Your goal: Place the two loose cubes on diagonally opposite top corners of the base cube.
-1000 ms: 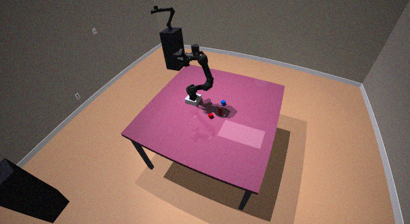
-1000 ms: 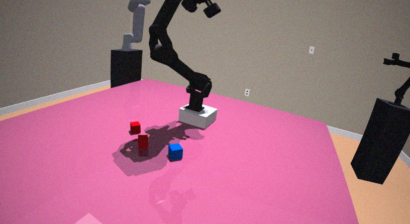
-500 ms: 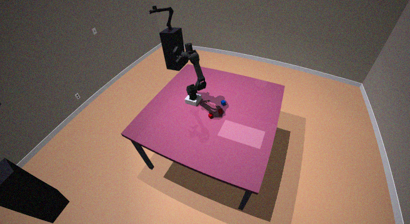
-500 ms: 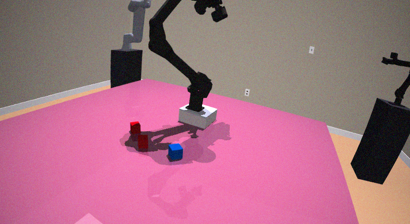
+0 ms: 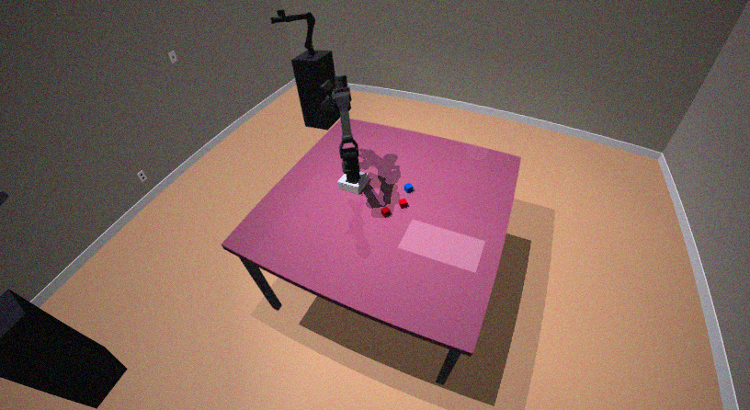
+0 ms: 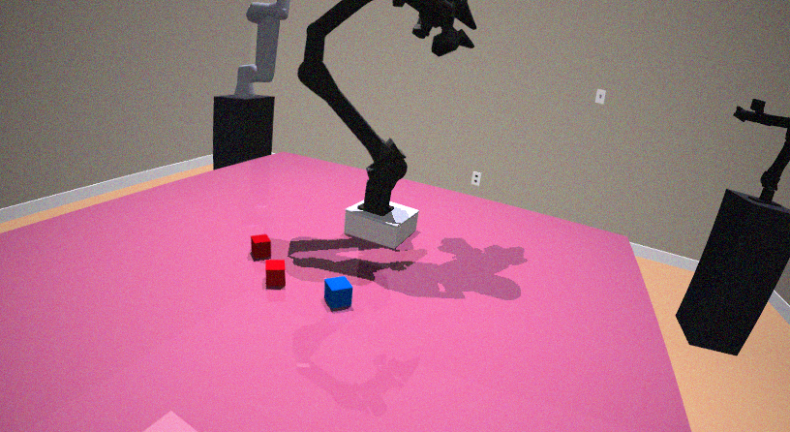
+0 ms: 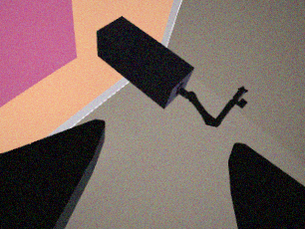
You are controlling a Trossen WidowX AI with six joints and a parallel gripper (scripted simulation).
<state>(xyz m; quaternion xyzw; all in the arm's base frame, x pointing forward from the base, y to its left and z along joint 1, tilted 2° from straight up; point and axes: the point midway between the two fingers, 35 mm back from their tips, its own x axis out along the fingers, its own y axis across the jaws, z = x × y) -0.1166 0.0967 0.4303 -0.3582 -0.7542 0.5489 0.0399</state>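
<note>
The blue cube lies 44 cm ahead of my gripper tip, 6 cm to the right of it and 45 cm below it.
</note>
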